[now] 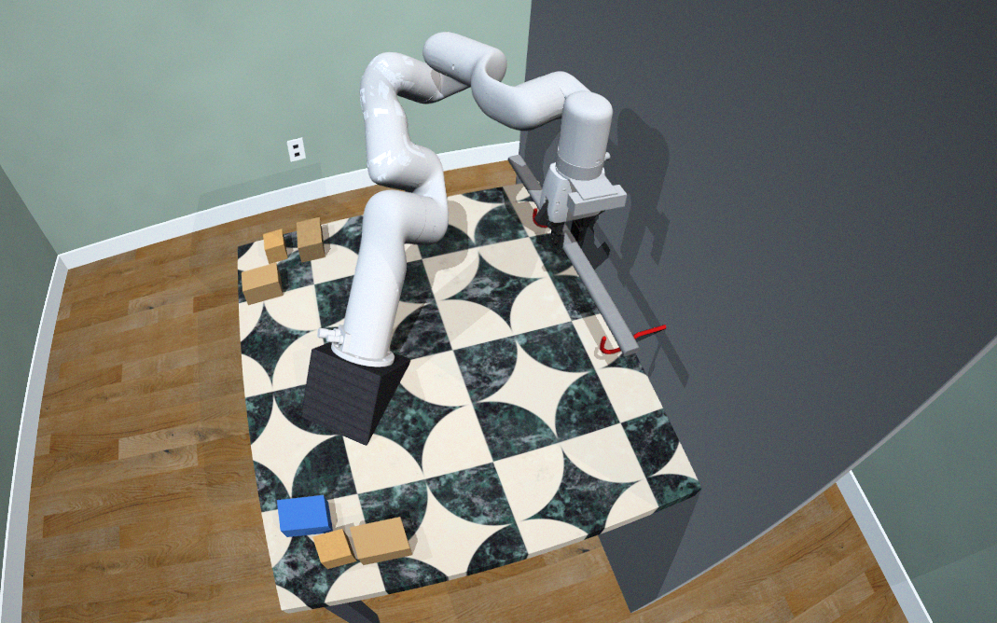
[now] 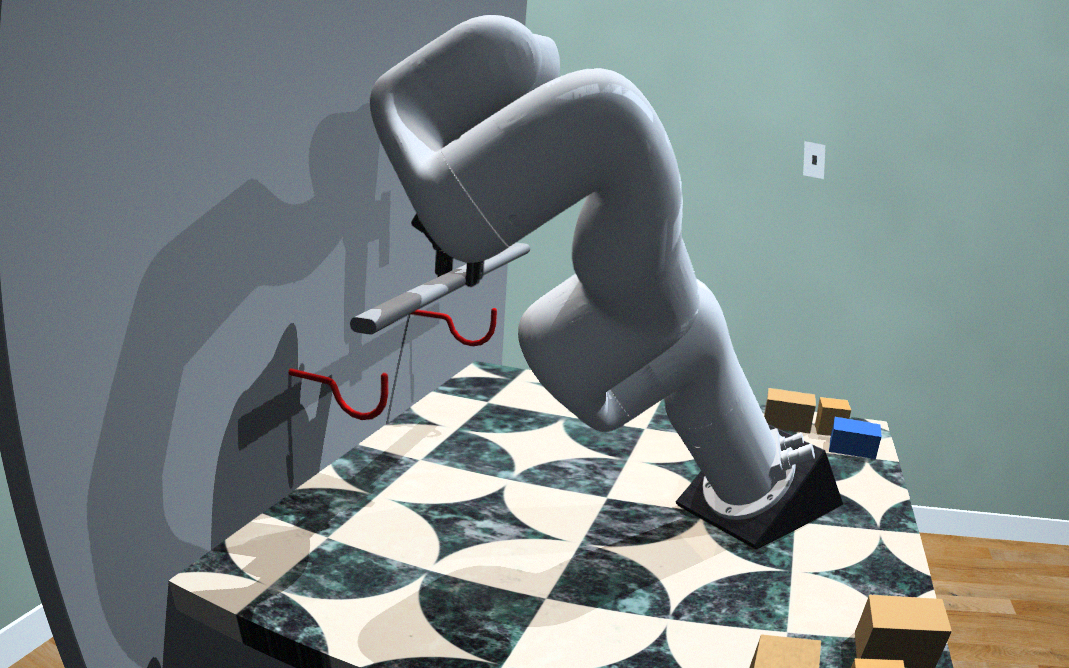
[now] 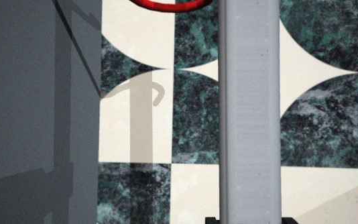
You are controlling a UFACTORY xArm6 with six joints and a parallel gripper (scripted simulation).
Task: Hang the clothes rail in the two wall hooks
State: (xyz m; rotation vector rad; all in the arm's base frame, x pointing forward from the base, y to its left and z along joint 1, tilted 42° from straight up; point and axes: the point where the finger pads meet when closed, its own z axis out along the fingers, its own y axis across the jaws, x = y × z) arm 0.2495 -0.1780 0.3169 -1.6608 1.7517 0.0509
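Now: hand 1 cm above the grey clothes rail. Also, from my hand: blue block: 55 cm behind, 32 cm to the right, 25 cm below; then dark wall panel: 17 cm ahead, 16 cm above, 1 cm to the left.
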